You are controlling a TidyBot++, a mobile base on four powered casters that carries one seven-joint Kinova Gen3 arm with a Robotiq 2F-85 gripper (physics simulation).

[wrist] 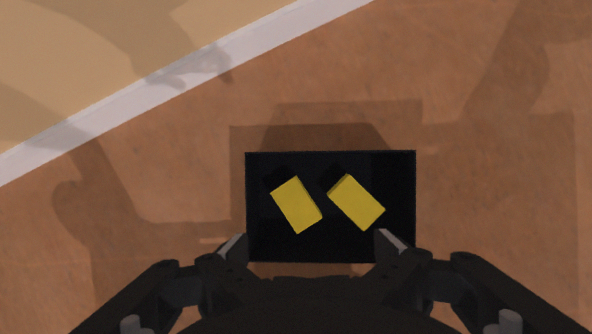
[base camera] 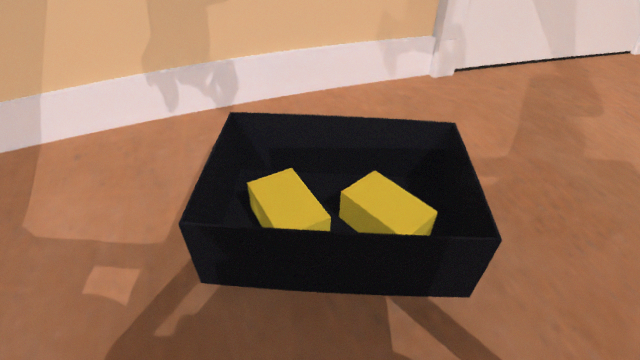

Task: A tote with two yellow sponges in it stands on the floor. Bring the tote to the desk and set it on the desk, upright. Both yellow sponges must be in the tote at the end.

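Places are measured from the arm's base along level axes (x ahead, y left, z up), in metres.
Pixels of known places: gripper, between the fingertips: (wrist: pixel 310 245).
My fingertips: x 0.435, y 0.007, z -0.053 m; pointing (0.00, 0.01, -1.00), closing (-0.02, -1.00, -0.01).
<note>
For each thing: its top centre in the pictures, then the offset to it from my fingertips. Level surfaces: height alone.
- black open-topped tote, centre of its top: (base camera: pixel 341 163) (wrist: pixel 329 207) dz -0.244, dx -0.027, dy -0.033 m
- left sponge, centre of its top: (base camera: pixel 286 199) (wrist: pixel 296 205) dz -0.296, dx -0.030, dy +0.029 m
- right sponge, centre of its top: (base camera: pixel 388 201) (wrist: pixel 356 203) dz -0.296, dx -0.033, dy -0.092 m
- brown floor, height of its surface: dz -0.344 m
A black open-topped tote (base camera: pixel 335 262) (wrist: pixel 400 200) stands upright on the floor. Two yellow sponges lie inside it, side by side and apart: the left sponge (base camera: pixel 290 200) (wrist: pixel 296 205) and the right sponge (base camera: pixel 387 202) (wrist: pixel 356 202), both turned at an angle. My gripper (wrist: pixel 310 245) is open, with nothing between its fingers. In the wrist view its fingertips show over the near part of the tote, above it, one near each side; how high is hard to tell. The gripper does not show in the base camera view. The desk does not show in either view.
A tan wall (base camera: pixel 320 25) (wrist: pixel 50 60) with a white baseboard (base camera: pixel 320 70) (wrist: pixel 115 105) runs behind the tote, nearer on the left. A white door (base camera: pixel 510 30) stands at the back right. Shadows fall across the brown floor (base camera: pixel 560 200) (wrist: pixel 480 200).
</note>
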